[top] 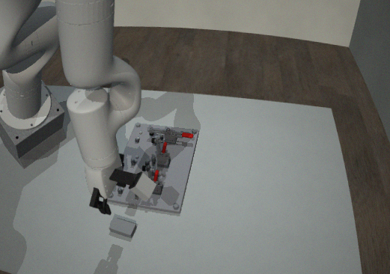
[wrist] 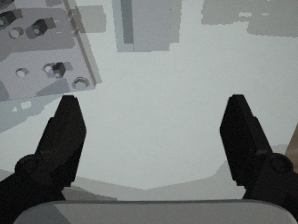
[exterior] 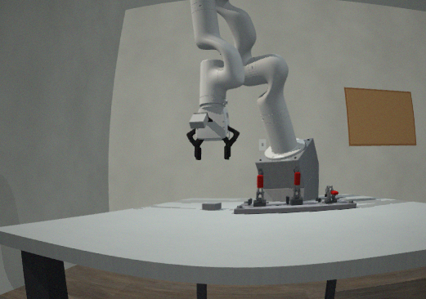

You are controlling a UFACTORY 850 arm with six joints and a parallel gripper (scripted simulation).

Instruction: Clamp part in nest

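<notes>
My gripper is now 15 cm above the part. Round my hand: fixture plate 6 cm ahead, 26 cm to the left, 16 cm below.
</notes>
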